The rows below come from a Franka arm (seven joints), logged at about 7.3 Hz.
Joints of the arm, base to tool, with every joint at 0 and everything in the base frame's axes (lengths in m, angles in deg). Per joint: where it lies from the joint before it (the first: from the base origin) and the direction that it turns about. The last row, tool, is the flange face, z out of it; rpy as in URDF.
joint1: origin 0.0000 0.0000 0.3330 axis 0 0 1
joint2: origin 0.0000 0.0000 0.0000 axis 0 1 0
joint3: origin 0.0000 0.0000 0.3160 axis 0 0 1
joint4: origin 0.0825 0.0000 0.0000 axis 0 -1 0
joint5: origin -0.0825 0.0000 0.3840 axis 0 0 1
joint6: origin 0.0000 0.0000 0.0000 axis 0 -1 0
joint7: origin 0.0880 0.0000 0.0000 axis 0 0 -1
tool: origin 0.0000 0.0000 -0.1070 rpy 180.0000 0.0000 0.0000
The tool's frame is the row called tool.
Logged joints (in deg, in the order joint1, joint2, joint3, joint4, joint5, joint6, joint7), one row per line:
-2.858 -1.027 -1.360 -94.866 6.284 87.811 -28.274
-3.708 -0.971 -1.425 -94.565 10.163 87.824 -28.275
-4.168 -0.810 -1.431 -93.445 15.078 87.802 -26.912
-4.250 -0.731 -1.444 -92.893 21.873 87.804 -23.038
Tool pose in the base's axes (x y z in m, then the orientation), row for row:
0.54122 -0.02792 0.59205 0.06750 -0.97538 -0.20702 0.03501
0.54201 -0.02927 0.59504 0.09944 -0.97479 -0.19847 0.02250
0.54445 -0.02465 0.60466 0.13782 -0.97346 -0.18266 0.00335
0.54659 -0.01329 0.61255 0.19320 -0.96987 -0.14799 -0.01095
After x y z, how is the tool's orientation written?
As a quaternion, w x y z.
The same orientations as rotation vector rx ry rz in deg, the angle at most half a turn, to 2 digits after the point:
-168.40 -35.74 6.04
-165.15 -33.63 3.81
-161.34 -30.27 0.56
-155.91 -23.79 -1.76

